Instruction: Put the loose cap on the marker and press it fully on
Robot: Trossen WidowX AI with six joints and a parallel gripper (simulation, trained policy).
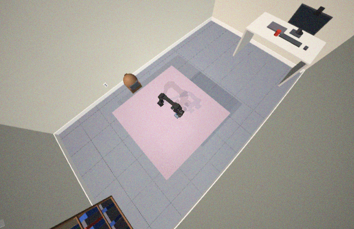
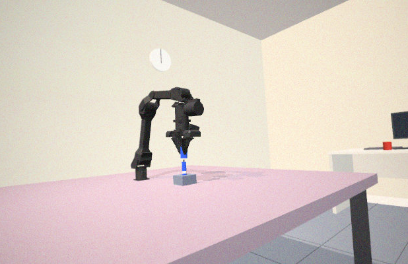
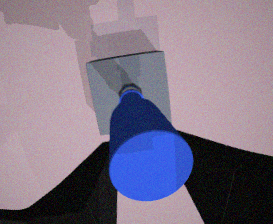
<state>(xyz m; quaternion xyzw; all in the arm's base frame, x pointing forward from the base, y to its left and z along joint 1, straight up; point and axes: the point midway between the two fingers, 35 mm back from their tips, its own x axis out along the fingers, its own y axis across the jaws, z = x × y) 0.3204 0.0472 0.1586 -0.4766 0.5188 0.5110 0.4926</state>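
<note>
My gripper tip is 110 mm above the grey holder block. Round my gripper tip: blue cap 10 mm to the left, 10 mm above.
</note>
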